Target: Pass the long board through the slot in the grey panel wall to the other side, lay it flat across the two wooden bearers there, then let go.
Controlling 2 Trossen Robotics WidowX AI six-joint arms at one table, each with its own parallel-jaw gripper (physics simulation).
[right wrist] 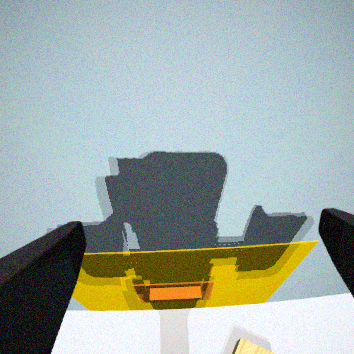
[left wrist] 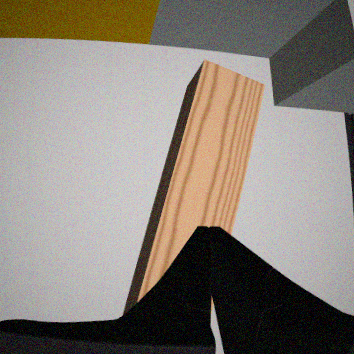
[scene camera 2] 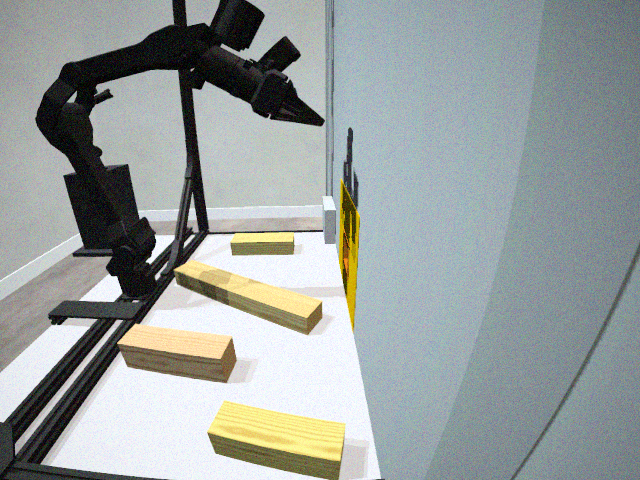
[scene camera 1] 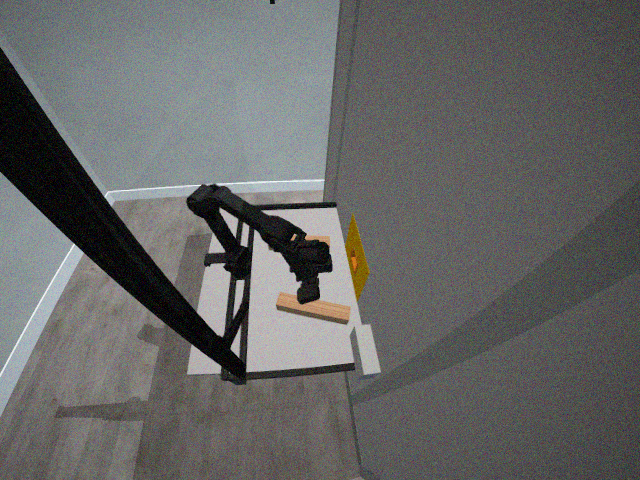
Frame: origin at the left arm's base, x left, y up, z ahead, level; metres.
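Where they show: left gripper, between the fingertips: (left wrist: 206, 236) (scene camera 1: 318, 292); right gripper, between the fingertips: (right wrist: 203, 226) (scene camera 2: 322, 122); left arm's base, origin of its link: (scene camera 1: 240, 272); right arm's base, origin of its link: (scene camera 2: 139, 291).
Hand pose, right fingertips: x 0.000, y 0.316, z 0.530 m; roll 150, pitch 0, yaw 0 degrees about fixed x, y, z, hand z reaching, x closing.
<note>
Things, the pixels of their top centre, and the offset from my right fingertips. "*": a spot on its surface instead.
- long board, centre of its top: (left wrist: 192, 244) (scene camera 1: 313, 305) dx -0.169, dy -0.288, dz -0.263 m
- long slanted timber, centre of its top: (scene camera 2: 238, 284) dx +0.001, dy -0.296, dz +0.166 m
- pinkish block, centre of its top: (scene camera 2: 173, 340) dx +0.178, dy -0.285, dz +0.228 m
- wood piece, a spot on its surface: (scene camera 1: 323, 239) * dx +0.122, dy -0.288, dz -0.194 m
The long board (scene camera 1: 313, 308) (left wrist: 210, 145) lies flat on the table, slanted, in scene camera 1. My left gripper (left wrist: 206, 236) is shut and empty; its tips meet over the board's top in the left wrist view. Its tips are hidden in scene camera 1. The slot (scene camera 1: 354, 259) (right wrist: 175, 293) is in a yellow plate (scene camera 1: 357, 237) (scene camera 2: 351, 294) (right wrist: 252, 290) on the panel wall (scene camera 1: 491, 206) (scene camera 2: 439, 155). My right gripper (scene camera 2: 319, 121) (right wrist: 203, 226) is open and empty, above the slot. Two yellow blocks (scene camera 2: 262, 243) (scene camera 2: 279, 439) lie crosswise; which pieces are the bearers is unclear.
In scene camera 2, a long slanted timber (scene camera 2: 258, 297) and a pinkish block (scene camera 2: 178, 351) lie between the yellow blocks. A wood piece (scene camera 1: 323, 239) shows partly behind the left arm. A pale block (scene camera 1: 368, 351) (scene camera 2: 329, 219) (left wrist: 315, 65) projects at the wall.
</note>
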